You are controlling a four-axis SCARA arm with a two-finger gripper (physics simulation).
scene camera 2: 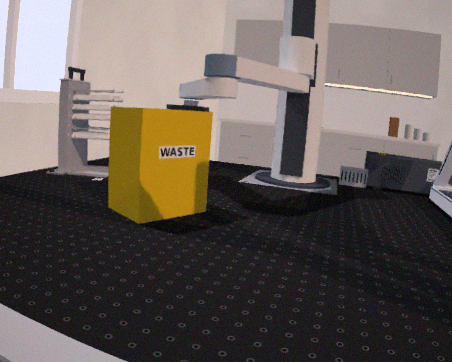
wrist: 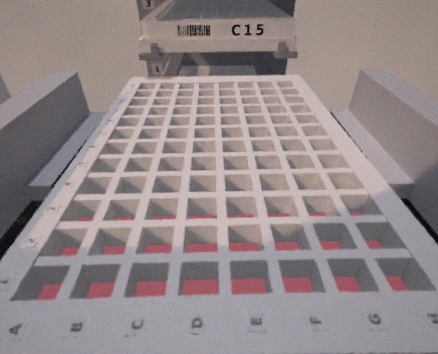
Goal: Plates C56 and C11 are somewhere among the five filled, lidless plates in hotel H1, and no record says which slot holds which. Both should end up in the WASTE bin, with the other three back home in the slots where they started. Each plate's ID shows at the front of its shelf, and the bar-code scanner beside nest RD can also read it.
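Frame: origin at the arm's base, x down, y back, z left, level; metres.
Where they show: gripper, fingertip midpoint: (wrist: 218,98); arm's base, origin of the base link: (scene camera 2: 292,184).
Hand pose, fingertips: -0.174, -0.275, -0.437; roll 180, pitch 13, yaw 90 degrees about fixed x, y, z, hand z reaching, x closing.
Note:
Things, the pixels of their top centre, and the offset from my fingertips, as dx, dy, dz. "spot": a spot on its surface instead.
- Plate C15, middle of its top: (wrist: 216,6) (scene camera 2: 97,113) -0.017, -0.028, -0.122
- yellow WASTE bin, middle of its top: (scene camera 2: 161,109) -0.039, -0.274, +0.237
- pale slotted block, surface spot: (scene camera 2: 353,176) spot: +0.128, +0.319, +0.639
- dark box-shaped unit, surface spot: (scene camera 2: 400,171) spot: +0.088, +0.309, +0.796
My gripper (scene camera 2: 188,107) (wrist: 218,98) is shut on a white, lidless multi-well plate (wrist: 220,172) with red in its wells; rows A to H run along its near edge. Its ID does not show. Plate C15 (wrist: 220,31) sits in hotel H1 (scene camera 2: 66,125) beyond the held plate, in the wrist view; slot numbers 3 and 1 show at its left. In the scene view the hotel stands at the left with several pale plates and shelves, their IDs unreadable. The yellow WASTE bin (scene camera 2: 125,160) stands in front of the gripper and hides the held plate. Plates C56 and C11 cannot be identified.
The arm's column (scene camera 2: 298,135) stands behind and right of the bin. A pale slotted block (scene camera 2: 353,176) and a dark box-shaped unit (scene camera 2: 400,171) are at the right. Part of a white device (scene camera 2: 443,192) shows at the right edge. Cabinets (scene camera 2: 360,55) line the back wall.

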